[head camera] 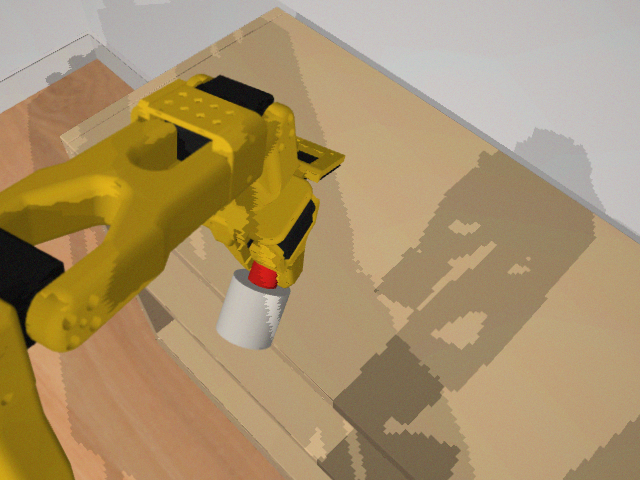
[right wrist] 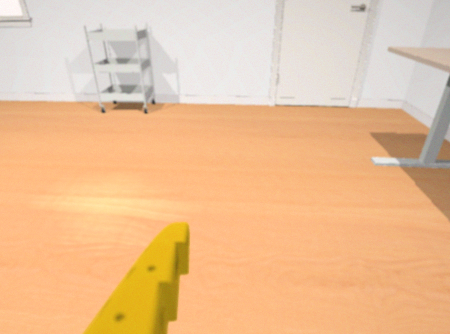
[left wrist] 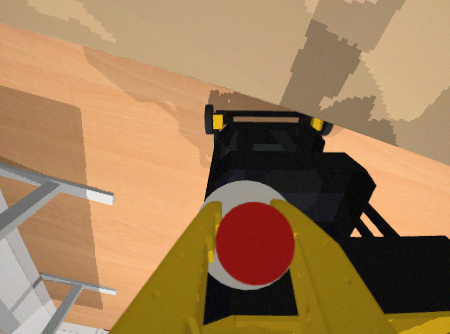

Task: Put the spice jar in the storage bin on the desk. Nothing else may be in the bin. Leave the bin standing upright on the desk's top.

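Frame: origin at the left arm's base, x back, y left, z down, level; metres.
Seen in the pictures: left hand at its tool point: (head camera: 257, 268) (left wrist: 221, 213); right hand at its tool point: (right wrist: 188, 241).
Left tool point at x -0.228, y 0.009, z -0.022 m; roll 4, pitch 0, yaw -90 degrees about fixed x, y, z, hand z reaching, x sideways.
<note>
A point is followed by its place in that frame.
The spice jar (head camera: 252, 311) @(y -0.008, x -0.196, z -0.027 m) (left wrist: 255, 242) @(y -0.001, x -0.237, z -0.042 m), a pale grey cylinder with a red cap, hangs slightly tilted below the left gripper. My left gripper (head camera: 267, 274) @(y 0.009, x -0.228, z -0.022 m) (left wrist: 246, 203) @(y 0.009, x -0.228, z -0.022 m) is shut on its red cap, one jaw pressed on each side. In the head camera the jar shows in front of the tan furniture top (head camera: 372, 149) @(y 0.047, x -0.528, z 0.165 m), near its lower-left edge; its height above it is hard to tell. My right gripper (right wrist: 181, 235) shows one notched jaw and is fully open, facing the room. The storage bin does not show in the three views.
The black cart base (left wrist: 295, 185) @(y -0.195, x 0.043, z 0.375 m) stands beside the tan top's edge, below the jar in the left wrist view. Grey table feet (left wrist: 85, 191) stand at its left. The right wrist view shows a table (right wrist: 425, 56) @(y 1.022, x 1.418, z 0.055 m) at right, a three-tier trolley (right wrist: 120, 35) @(y -0.533, x 3.023, z 0.073 m) and a door (right wrist: 320, 55) @(y 1.290, x 2.849, z 0.269 m).
</note>
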